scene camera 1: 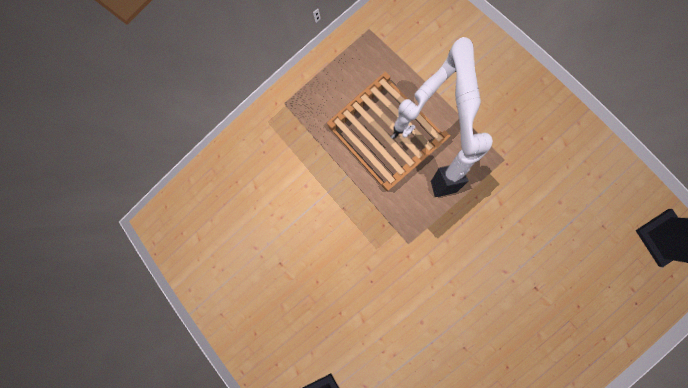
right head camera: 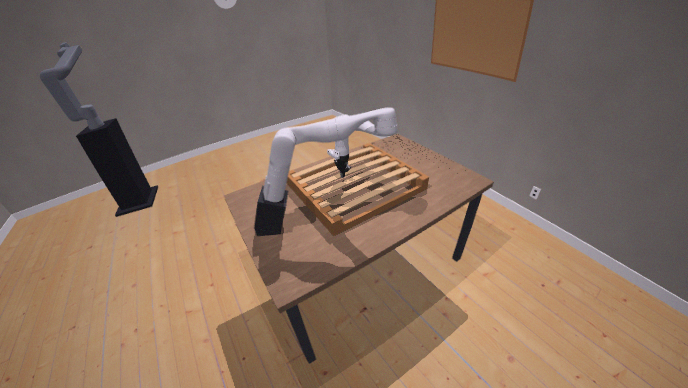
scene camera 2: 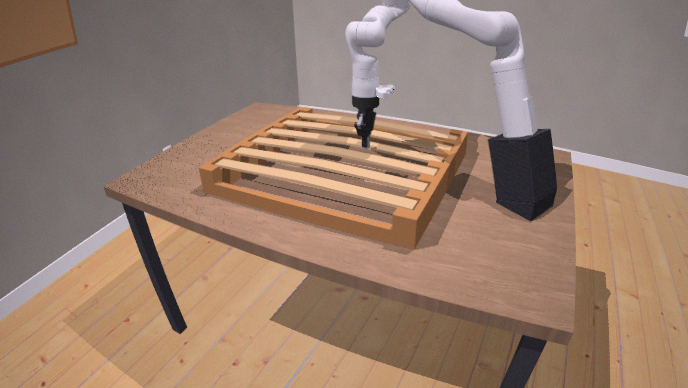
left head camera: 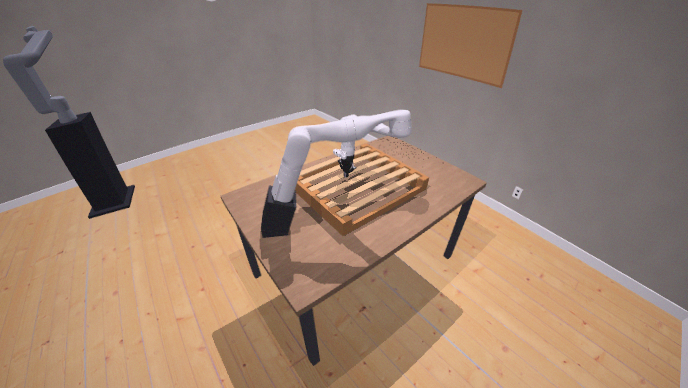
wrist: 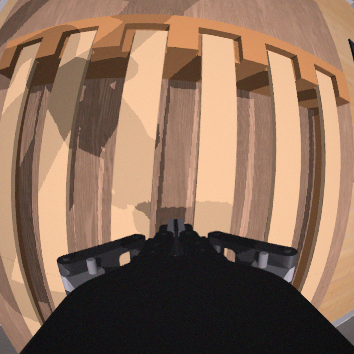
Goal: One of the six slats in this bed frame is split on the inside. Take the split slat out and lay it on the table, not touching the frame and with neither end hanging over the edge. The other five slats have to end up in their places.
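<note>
The orange-brown bed frame (left head camera: 387, 208) (scene camera 1: 389, 186) (scene camera 2: 300, 209) (wrist: 184, 37) lies on the brown table (left head camera: 310, 295) (scene camera 2: 500, 270). Six pale slats span it, their visible ends in the rail notches. No split shows on any slat. My gripper (left head camera: 346, 175) (right head camera: 343, 176) (scene camera 1: 394, 136) (scene camera 2: 366, 146) (wrist: 175, 228) is shut and empty, pointing down over the middle of the frame. In the wrist view its tips are over the gap between the third slat (wrist: 135, 130) and the fourth slat (wrist: 217, 125) from the left. Contact is unclear; the gripper hides the slats' near parts.
My arm's black base block (left head camera: 278, 217) (scene camera 2: 522, 175) stands on the table beside one notched rail. The arm arches over the frame and casts shadows on the slats. A black pedestal (left head camera: 90, 162) (right head camera: 117, 165) with a grey arm stands on the floor away from the table.
</note>
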